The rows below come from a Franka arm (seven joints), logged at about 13 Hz.
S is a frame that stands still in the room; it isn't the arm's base.
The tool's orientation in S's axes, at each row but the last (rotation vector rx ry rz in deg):
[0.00, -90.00, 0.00]
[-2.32, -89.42, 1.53]
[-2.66, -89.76, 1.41]
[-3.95, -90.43, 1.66]
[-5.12, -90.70, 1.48]
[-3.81, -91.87, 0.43]
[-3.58, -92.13, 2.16]
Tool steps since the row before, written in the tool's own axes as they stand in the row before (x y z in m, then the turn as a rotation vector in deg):
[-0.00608, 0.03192, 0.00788, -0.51, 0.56, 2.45]
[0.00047, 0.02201, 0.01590, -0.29, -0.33, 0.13]
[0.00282, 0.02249, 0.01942, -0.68, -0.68, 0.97]
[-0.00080, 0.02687, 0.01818, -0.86, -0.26, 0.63]
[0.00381, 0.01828, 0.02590, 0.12, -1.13, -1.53]
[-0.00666, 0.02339, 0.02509, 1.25, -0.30, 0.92]
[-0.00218, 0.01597, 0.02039, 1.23, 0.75, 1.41]
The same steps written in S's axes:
[-0.00788, 0.03192, -0.00608, -2.45, 0.56, -0.51]
[-0.01571, 0.02215, -0.00032, -0.14, -0.34, -0.27]
[-0.01910, 0.02286, 0.00187, -0.98, -0.70, -0.65]
[-0.01748, 0.02722, -0.00263, -0.63, -0.30, -0.85]
[-0.02518, 0.01953, 0.00209, 1.48, -1.18, 0.22]
[-0.02395, 0.02395, -0.00858, -0.97, -0.21, 1.23]
[-0.02002, 0.01609, -0.00396, -1.44, 0.85, 1.13]

